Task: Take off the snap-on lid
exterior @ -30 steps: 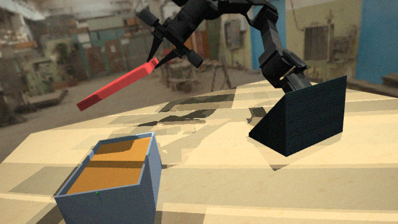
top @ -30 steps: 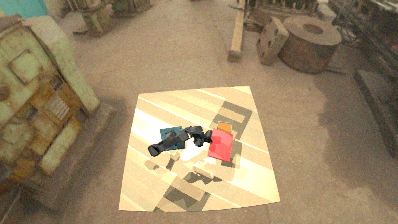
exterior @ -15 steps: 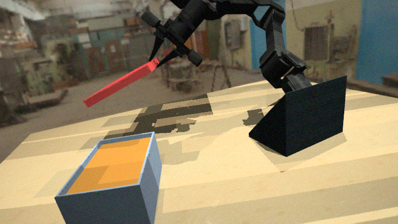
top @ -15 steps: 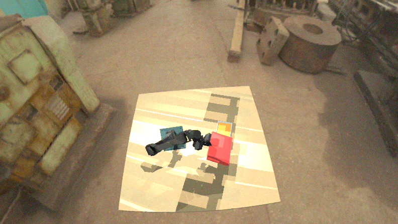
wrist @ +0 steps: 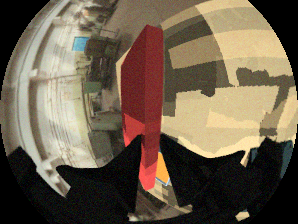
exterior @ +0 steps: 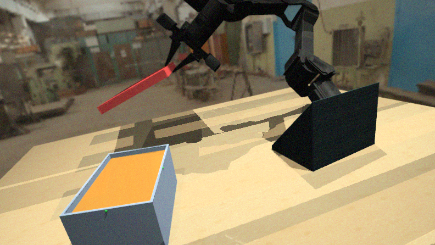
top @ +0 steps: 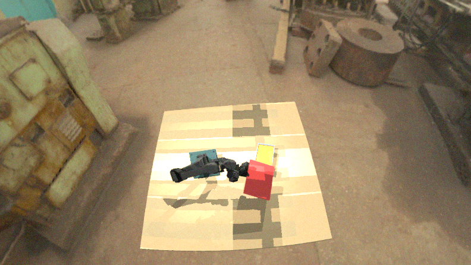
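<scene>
Right now the red lid is 70 mm ahead of my gripper tip, 30 mm to the right of it and 20 mm below it. Round my gripper tip: storage box: 180 mm ahead, 210 mm to the left, 190 mm below.
</scene>
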